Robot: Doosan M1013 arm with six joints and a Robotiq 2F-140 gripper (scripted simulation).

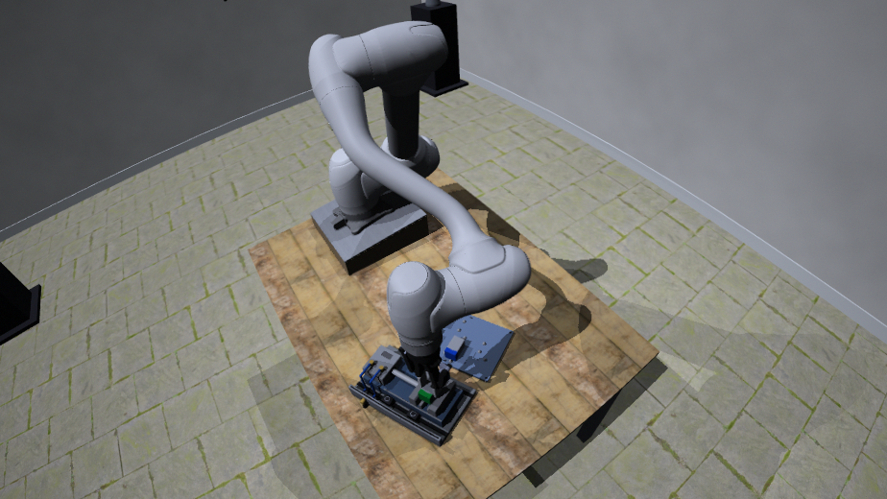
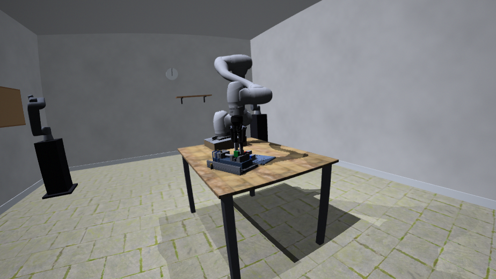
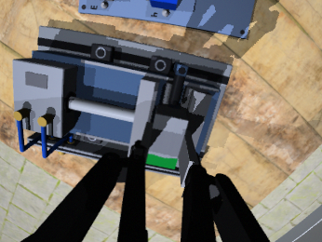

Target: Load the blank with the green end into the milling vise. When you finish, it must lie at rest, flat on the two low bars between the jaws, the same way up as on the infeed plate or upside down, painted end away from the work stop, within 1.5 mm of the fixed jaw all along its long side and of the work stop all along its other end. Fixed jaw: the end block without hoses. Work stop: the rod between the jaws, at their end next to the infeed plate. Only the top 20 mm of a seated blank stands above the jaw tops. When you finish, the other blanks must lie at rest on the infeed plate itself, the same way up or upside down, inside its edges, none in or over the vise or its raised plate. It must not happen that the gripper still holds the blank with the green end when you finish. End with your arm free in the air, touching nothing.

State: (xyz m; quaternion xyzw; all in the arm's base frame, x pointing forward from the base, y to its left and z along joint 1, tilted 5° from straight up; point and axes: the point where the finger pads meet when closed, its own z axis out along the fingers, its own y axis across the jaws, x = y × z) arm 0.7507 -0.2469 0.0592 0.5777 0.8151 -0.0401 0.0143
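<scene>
The work stop rod is 5 cm to the left of my hand, 5 cm below it and 2 cm behind it. Also, from my hand: blue-ended blank: 16 cm to the left, 11 cm below, 10 cm behind; hose block: 16 cm behind, 6 cm below, 5 cm to the right; moving jaw: 6 cm below, 3 cm behind.
</scene>
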